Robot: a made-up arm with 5 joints.
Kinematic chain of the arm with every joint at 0, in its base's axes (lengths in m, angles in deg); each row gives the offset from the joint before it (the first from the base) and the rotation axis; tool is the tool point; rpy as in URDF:
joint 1: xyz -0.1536 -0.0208 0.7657 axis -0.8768 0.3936 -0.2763
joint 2: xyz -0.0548 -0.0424 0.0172 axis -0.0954 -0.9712 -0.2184
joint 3: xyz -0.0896 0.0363 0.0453 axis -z
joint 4: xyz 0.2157 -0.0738 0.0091 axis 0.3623 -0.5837 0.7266
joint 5: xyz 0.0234 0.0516 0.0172 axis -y
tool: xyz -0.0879 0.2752 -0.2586 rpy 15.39 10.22 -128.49
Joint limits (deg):
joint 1: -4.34..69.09
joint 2: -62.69..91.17
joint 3: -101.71..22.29
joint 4: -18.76..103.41
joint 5: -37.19..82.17
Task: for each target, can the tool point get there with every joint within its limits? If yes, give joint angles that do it. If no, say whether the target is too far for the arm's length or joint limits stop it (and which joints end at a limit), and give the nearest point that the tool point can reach.
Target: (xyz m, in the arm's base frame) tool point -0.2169 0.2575 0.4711
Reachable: yes | joints 45.50 21.10 -32.70 41.17 41.38
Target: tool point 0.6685 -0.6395 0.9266
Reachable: no: too far | nearest point 0.2260 -0.2268 0.7777 | short by 0.623 m
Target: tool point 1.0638 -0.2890 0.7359
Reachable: no: too far | nearest point 0.2812 -0.0913 0.7663 | short by 0.808 m
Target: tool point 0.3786 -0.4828 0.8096
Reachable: no: joint limits stop it (at a limit: joint 1, joint 3, joint 4, joint 5) | nearest point 0.1985 -0.2639 0.7435 | short by 0.291 m
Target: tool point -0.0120 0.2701 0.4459
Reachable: yes | joints 37.05 66.82 -47.97 15.31 53.12
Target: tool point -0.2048 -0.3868 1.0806
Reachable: no: joint limits stop it (at a limit: joint 1, joint 2, joint 3, joint 4) | nearest point -0.2069 -0.2383 1.0730 | short by 0.149 m
